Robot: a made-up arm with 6 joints. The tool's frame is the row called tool.
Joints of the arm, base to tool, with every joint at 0 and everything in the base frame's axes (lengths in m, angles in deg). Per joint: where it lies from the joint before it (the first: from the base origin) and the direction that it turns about. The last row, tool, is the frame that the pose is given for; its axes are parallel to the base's.
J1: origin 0 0 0.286 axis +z
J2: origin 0 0 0 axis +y
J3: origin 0 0 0.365 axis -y
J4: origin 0 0 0 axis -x
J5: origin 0.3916 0 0 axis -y
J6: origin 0 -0.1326 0 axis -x
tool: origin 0 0 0
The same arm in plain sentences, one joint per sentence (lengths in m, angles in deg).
The arm has six revolute joints in a row. What follows holds with every joint at zero, and every direction is one of the base frame's.
Joint 1 lies 0.286 m along +z from the base frame's origin and rotates about +z.
Joint 2 lies at the same point as joint 1 and rotates about +y.
Joint 3 lies 0.365 m along +z from joint 2 and rotates about -y.
Joint 4 lies at the same point as joint 3 and rotates about -x.
Joint 5 lies 0.3916 m along +x from joint 4 and rotates about -y.
Joint 6 lies 0.1326 m along -y from joint 5 and rotates about -x.
The tool frame, which is the frame that the pose is given for, lies at the same point as joint 6; its axes are parallel to the base frame's.

